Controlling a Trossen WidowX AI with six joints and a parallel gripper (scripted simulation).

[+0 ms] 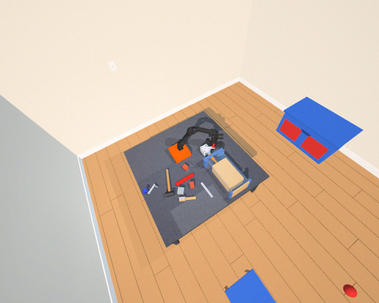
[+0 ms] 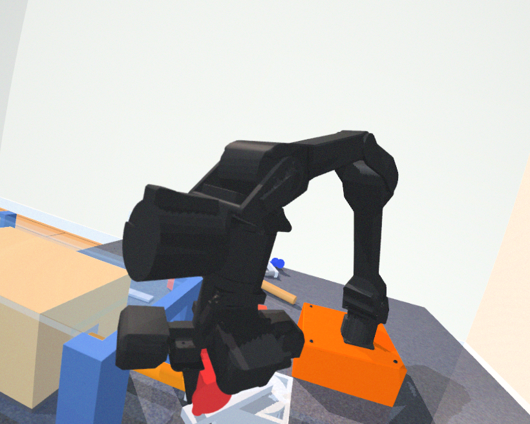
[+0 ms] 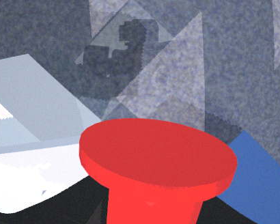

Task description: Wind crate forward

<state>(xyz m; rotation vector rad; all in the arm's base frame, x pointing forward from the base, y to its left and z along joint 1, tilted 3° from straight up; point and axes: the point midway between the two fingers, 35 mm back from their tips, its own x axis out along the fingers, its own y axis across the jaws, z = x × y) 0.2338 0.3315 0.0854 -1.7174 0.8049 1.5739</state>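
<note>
The winch handle is 2 cm behind my gripper tip, 3 cm to the right of it and 1 cm below it. From my gripper tip the other things lie so: blue frame 10 cm ahead, 8 cm to the right, 1 cm below; then white winch 7 cm behind, 9 cm to the right, 8 cm below; then red knob 2 cm above.
</note>
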